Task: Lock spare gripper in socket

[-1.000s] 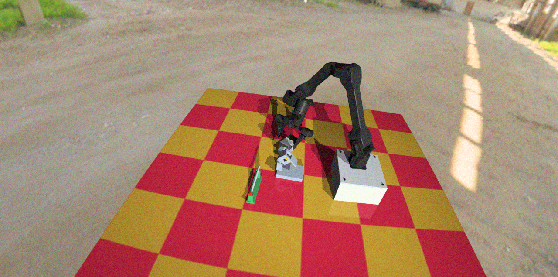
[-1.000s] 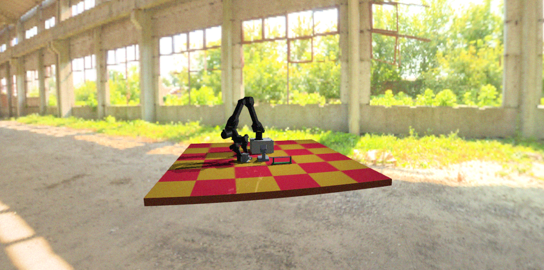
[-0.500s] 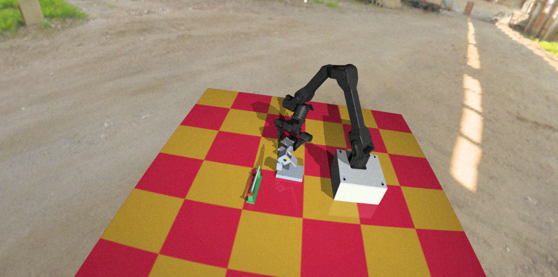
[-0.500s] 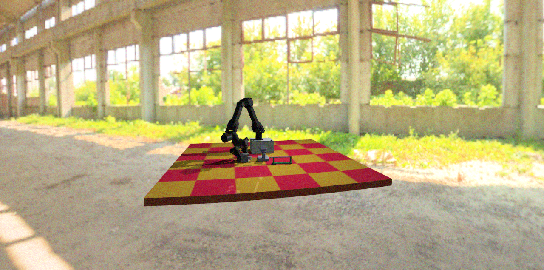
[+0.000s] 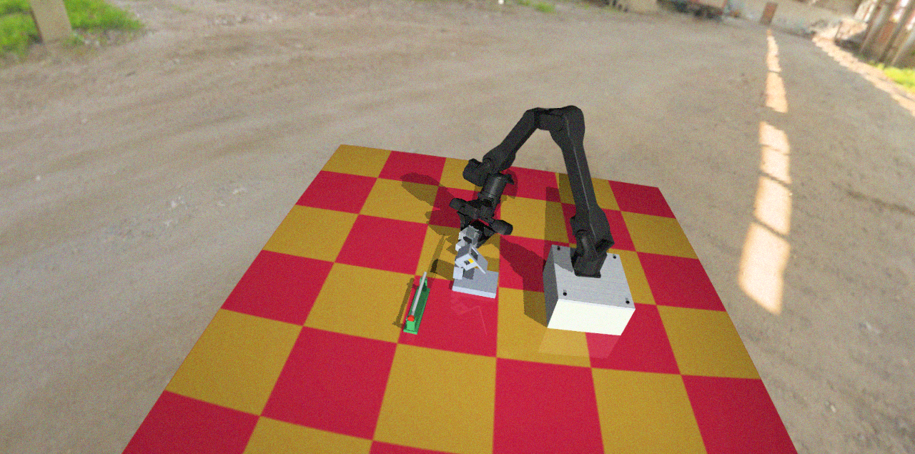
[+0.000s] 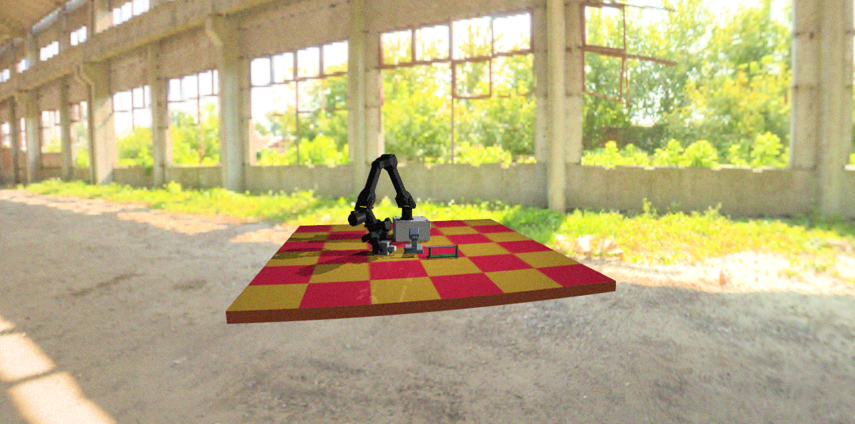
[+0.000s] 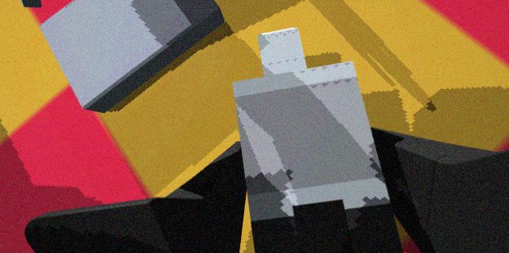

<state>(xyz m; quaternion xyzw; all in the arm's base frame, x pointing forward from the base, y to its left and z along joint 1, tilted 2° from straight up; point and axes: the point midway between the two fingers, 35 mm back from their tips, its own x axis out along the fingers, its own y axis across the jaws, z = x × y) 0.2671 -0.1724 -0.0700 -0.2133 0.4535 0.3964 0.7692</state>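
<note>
My gripper tip is 140 mm to the right of the grey mount and 40 mm below it. Also, from my gripper tip: green cradle (120 mm ahead, 240 mm to the left, 10 mm above); spare gripper (10 mm above).
</note>
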